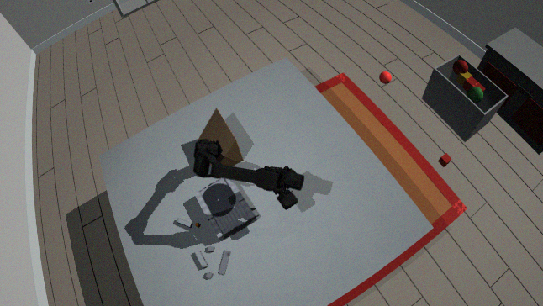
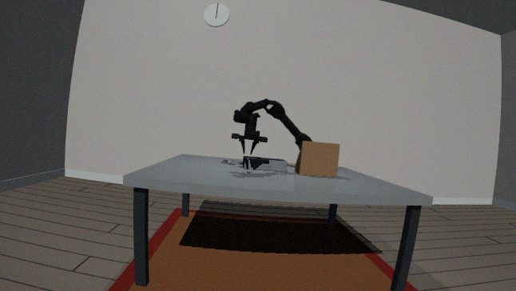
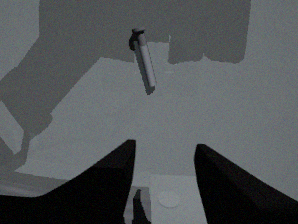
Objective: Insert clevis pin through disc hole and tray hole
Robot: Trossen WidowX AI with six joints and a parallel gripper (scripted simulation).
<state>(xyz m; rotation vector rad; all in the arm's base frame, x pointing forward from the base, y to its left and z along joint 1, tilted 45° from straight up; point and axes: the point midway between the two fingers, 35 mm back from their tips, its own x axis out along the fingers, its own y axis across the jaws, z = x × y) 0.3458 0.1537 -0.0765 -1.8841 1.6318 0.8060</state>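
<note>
My gripper tip is now 9 cm above the steel clevis pin, 4 cm to the right of it and 2 cm past it. Also, from my gripper tip: dark aluminium disc (25 cm to the right, 13 cm behind, 4 cm below); then rimmed steel tray (24 cm to the right, 10 cm behind, 5 cm below).
</note>
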